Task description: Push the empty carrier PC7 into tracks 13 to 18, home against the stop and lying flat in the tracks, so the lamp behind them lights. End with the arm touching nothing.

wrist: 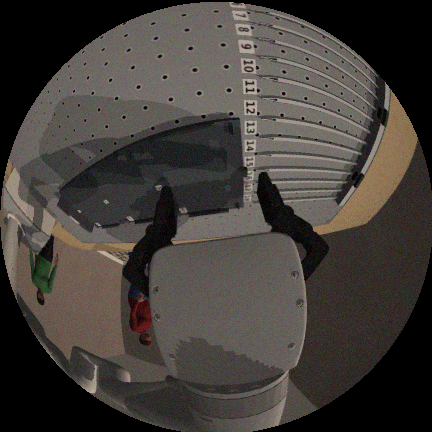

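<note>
The dark empty carrier PC7 lies on the perforated table, its right edge beside the number labels 13 to 18 and outside the tracks. Tracks 13 to 18 run right from the labels to a dark stop bar at the table's edge. My gripper is open and empty. Its left finger shows over the carrier's near part, its right finger over the near tracks. The height of the fingers above them is hard to tell. A lit lamp cannot be made out.
Tracks 7 to 12 lie beyond, with raised rails. The perforated table top extends left and ends at a wooden edge on the right. A person in green and one in red show past the near edge.
</note>
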